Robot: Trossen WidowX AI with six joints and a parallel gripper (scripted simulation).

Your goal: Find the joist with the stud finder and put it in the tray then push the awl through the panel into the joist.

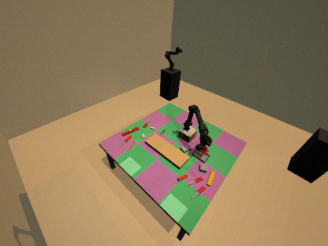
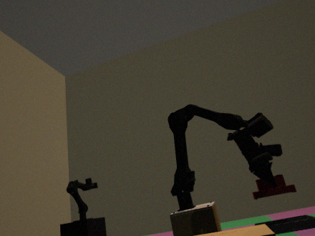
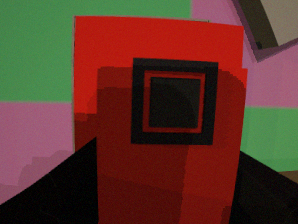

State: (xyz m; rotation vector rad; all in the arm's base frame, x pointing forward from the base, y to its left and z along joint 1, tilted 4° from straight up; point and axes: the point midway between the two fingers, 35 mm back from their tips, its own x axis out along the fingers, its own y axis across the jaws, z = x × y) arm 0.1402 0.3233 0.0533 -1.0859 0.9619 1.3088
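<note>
The grey tray is 110 mm below my gripper tip, 10 mm to the right of it and 10 mm behind it. The rest, counted from my gripper tip: grey block: 120 mm ahead, 110 mm to the left, 110 mm below; yellow bar: 230 mm to the left, 160 mm ahead, 120 mm below; stud finder: 20 mm above, 10 mm to the left.
</note>
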